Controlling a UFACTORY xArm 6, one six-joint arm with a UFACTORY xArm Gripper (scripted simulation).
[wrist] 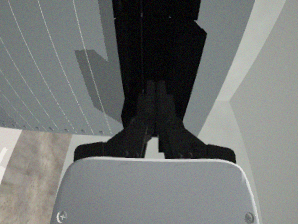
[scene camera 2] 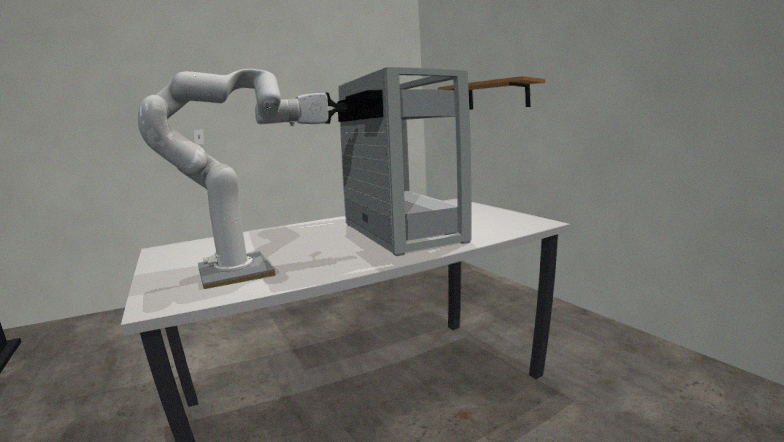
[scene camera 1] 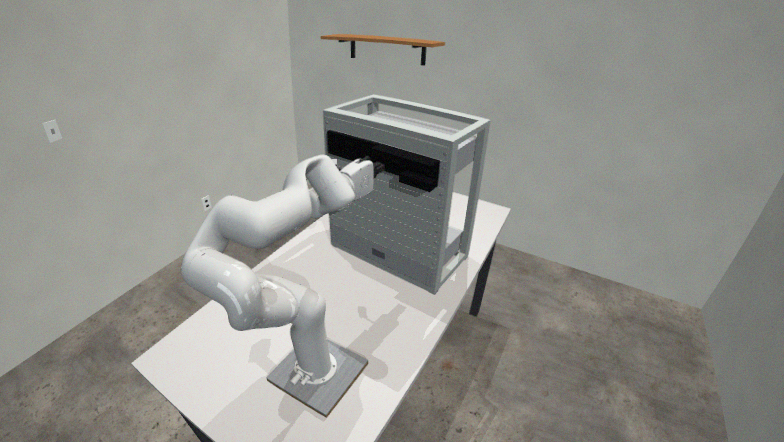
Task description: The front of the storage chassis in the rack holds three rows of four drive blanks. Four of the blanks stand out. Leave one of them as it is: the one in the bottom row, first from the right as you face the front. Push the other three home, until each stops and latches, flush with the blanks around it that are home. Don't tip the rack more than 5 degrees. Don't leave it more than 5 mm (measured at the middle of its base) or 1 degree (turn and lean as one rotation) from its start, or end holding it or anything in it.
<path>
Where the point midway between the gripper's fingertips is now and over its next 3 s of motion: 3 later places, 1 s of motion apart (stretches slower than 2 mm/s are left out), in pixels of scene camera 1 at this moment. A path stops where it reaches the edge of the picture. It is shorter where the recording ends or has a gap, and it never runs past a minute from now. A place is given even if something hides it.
The gripper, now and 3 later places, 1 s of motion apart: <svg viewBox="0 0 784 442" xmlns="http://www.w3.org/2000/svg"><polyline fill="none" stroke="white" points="381,165 373,162 383,156 385,155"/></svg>
</path>
